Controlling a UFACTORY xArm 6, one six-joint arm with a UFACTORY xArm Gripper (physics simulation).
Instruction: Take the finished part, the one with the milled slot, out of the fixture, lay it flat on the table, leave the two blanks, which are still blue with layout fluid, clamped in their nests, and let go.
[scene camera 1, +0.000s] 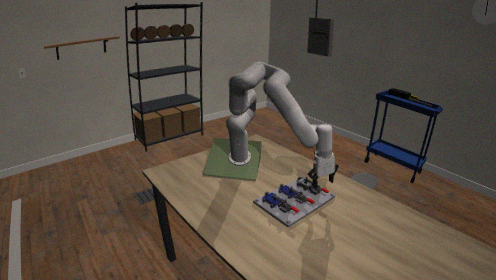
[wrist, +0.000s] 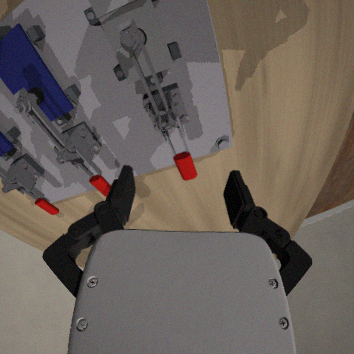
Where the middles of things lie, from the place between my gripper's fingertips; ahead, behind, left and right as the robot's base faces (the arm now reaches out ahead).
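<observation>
There is the grey fixture plate (scene camera 1: 306, 208), which sits 11 cm to the right of my hand. The plate is also 6 cm behind my hand, and 8 cm below it.
</observation>
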